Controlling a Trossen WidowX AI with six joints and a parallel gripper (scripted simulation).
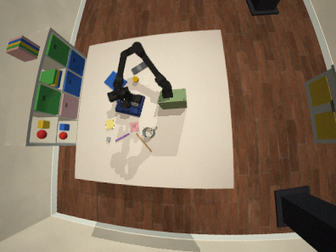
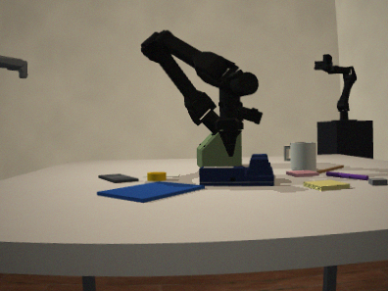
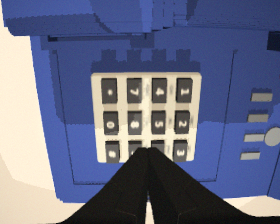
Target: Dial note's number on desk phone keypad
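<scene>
Right now the 8 key is 6 cm below my hand and 1 cm to the left of it. The rest, counted from my hand: yellow tape: 20 cm to the right, 8 cm below; dark blue desk phone: 7 cm below, 5 cm ahead, 1 cm to the left; handset: 6 cm to the left, 6 cm ahead, 5 cm below.
</scene>
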